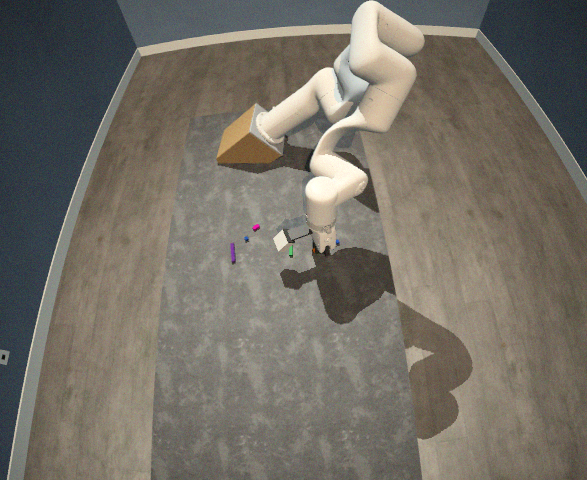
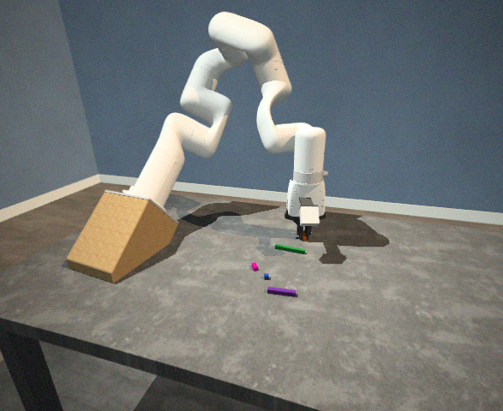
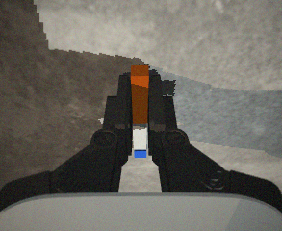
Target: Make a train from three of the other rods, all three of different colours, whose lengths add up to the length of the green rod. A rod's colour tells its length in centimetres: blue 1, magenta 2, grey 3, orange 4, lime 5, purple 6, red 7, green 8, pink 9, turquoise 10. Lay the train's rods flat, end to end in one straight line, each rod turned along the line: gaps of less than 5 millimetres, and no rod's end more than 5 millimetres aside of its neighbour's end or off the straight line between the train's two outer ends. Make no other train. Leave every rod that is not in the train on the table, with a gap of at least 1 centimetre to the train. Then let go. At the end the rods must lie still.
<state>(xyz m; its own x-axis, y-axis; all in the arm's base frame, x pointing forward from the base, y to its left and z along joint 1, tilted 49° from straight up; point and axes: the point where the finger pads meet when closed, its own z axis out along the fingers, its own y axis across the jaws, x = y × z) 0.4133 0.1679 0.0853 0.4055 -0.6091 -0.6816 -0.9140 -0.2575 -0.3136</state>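
Right now my hand is 2 cm above the orange rod. From my hand the other things lie so: magenta rod: 7 cm behind, 20 cm to the right, 2 cm below; green rod: 2 cm behind, 8 cm to the right, 2 cm below; grey rod: 1 cm behind, 3 cm to the left, 2 cm below.
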